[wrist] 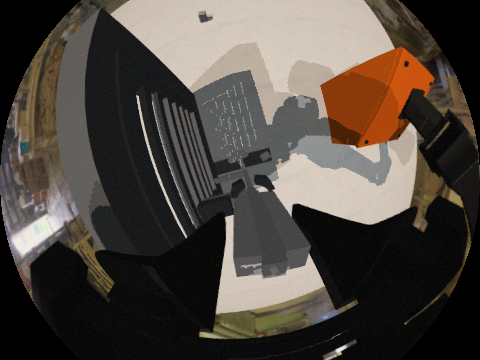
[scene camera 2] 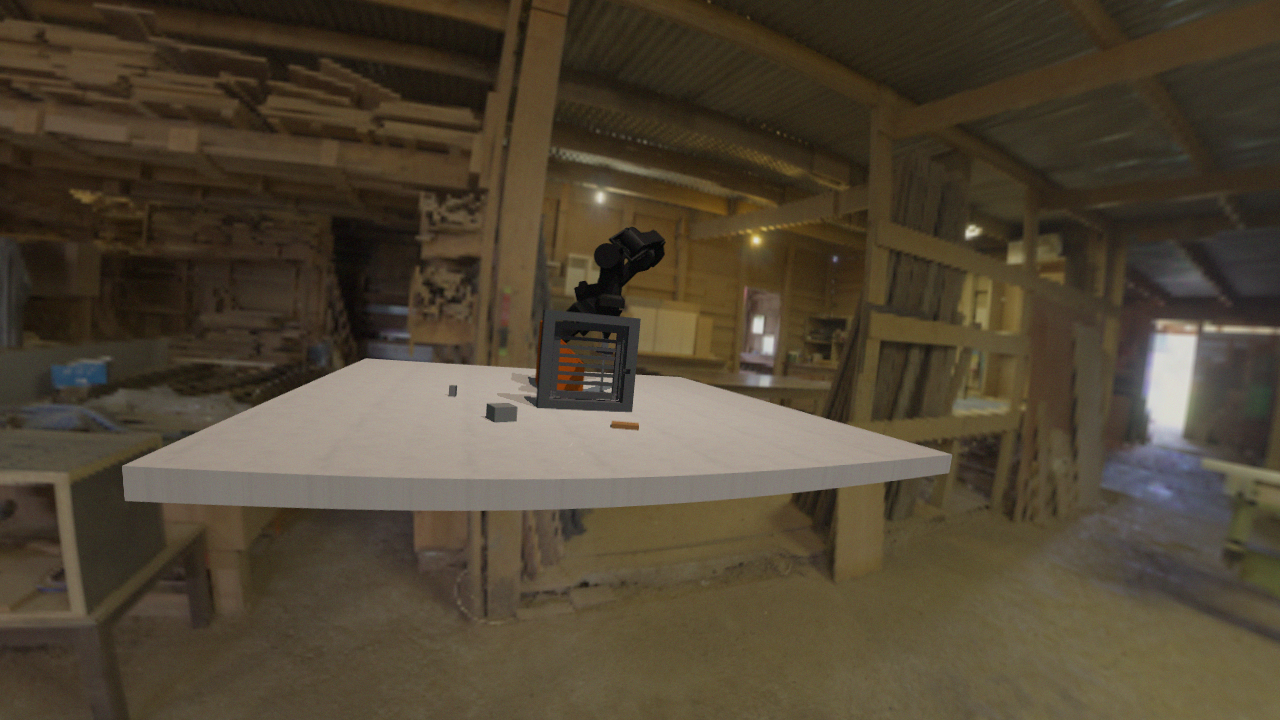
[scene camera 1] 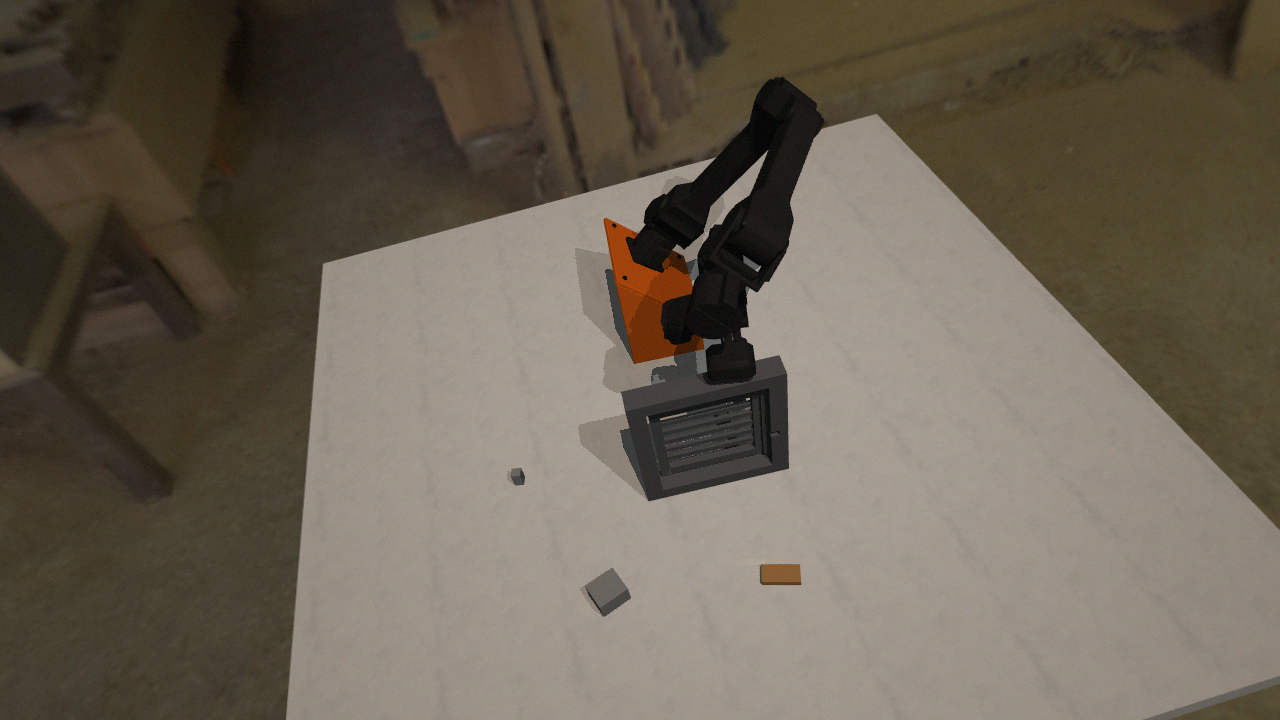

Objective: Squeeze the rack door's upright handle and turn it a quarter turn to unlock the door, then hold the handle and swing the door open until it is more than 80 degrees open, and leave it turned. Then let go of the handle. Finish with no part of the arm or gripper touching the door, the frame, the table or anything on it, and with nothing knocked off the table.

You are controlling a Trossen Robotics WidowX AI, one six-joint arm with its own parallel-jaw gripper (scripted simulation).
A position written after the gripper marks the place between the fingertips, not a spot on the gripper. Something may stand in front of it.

Observation:
In view: the gripper (scene camera 1: 730,364) and a flat orange block (scene camera 1: 772,574).
The gripper is seen too in the wrist view (wrist: 259,214) and in scene camera 2 (scene camera 2: 605,338).

